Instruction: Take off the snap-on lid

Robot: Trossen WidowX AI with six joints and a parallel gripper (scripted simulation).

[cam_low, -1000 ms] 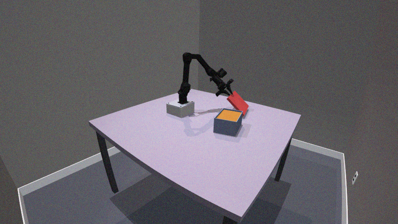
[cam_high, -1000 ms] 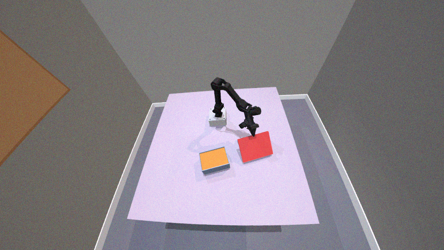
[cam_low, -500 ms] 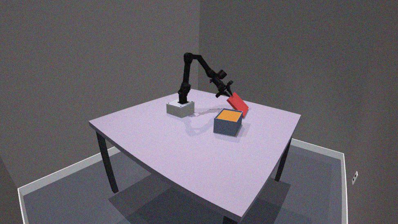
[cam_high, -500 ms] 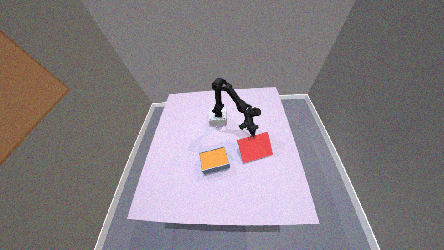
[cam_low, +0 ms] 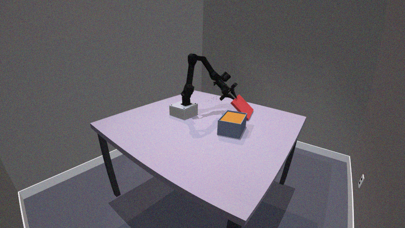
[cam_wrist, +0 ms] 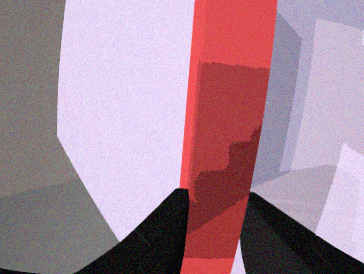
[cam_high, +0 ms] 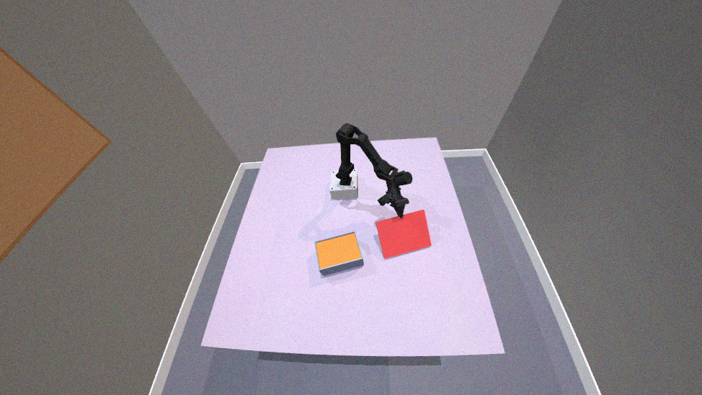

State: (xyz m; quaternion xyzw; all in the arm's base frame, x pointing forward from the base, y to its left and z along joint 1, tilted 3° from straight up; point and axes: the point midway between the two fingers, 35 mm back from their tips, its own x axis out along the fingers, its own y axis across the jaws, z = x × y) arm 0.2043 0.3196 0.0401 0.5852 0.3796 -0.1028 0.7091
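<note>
My gripper tip is now 60 mm short of the red lid, 30 mm to the right of it and 50 mm above it. Round my gripper tip: storage box: 200 mm ahead, 280 mm to the right, 70 mm below.
</note>
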